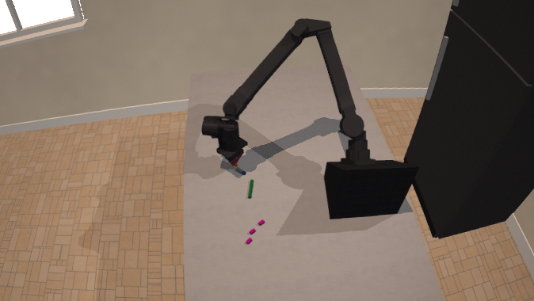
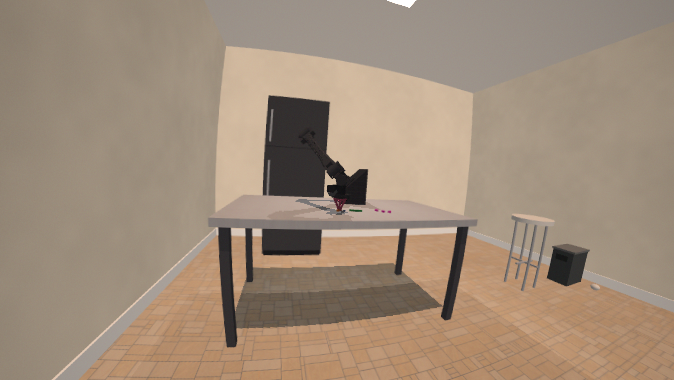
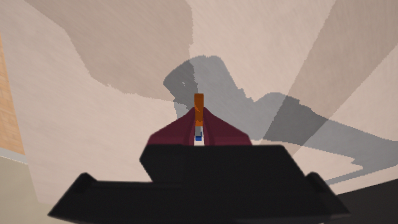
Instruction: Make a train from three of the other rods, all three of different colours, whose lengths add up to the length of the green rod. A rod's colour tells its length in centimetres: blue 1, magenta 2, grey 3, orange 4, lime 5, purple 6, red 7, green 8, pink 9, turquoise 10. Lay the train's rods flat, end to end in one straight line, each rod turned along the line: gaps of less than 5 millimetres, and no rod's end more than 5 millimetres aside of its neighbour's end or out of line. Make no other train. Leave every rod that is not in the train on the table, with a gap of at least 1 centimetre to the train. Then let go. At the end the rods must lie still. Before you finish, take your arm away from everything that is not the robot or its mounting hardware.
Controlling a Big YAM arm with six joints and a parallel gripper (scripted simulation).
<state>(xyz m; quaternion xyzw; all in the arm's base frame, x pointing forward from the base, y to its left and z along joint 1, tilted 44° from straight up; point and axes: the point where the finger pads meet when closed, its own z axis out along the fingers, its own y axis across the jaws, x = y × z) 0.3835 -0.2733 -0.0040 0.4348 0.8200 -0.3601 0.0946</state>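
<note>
My hand is right at the orange rod. The rest, counted from my hand: blue rod 3 cm behind, 4 cm to the left, 2 cm below; green rod 4 cm behind, 12 cm to the left, 2 cm below; grey rod 2 cm behind, 3 cm to the left, 2 cm below.
</note>
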